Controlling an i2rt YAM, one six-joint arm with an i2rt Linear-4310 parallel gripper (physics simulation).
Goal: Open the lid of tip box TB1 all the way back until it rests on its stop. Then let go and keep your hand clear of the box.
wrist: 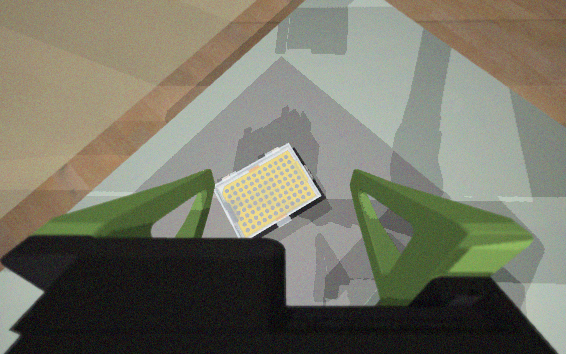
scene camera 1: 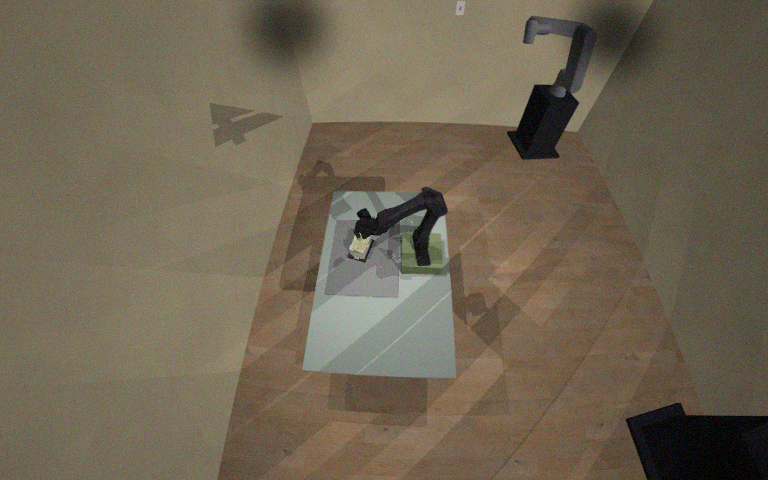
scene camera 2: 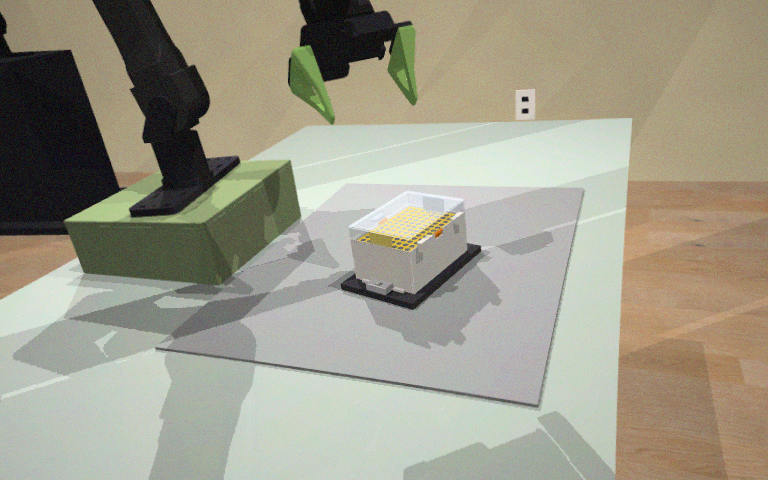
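The tip box TB1 has a whitish body with a yellow perforated tip rack inside and stands in a black tray. Its clear lid is closed flat over the rack. Small orange tabs show at the lid's long sides. My gripper is open and empty, with green fingers spread wide. It hangs above the box, apart from it; in the wrist view the box shows between the fingertips, closer to the left finger. Part of the box's near edge is hidden by the gripper body in that view.
The box's tray stands on a grey mat on the pale green table. The arm's green base block stands beside the mat. Another grey arm on a black pedestal stands on the floor beyond the table.
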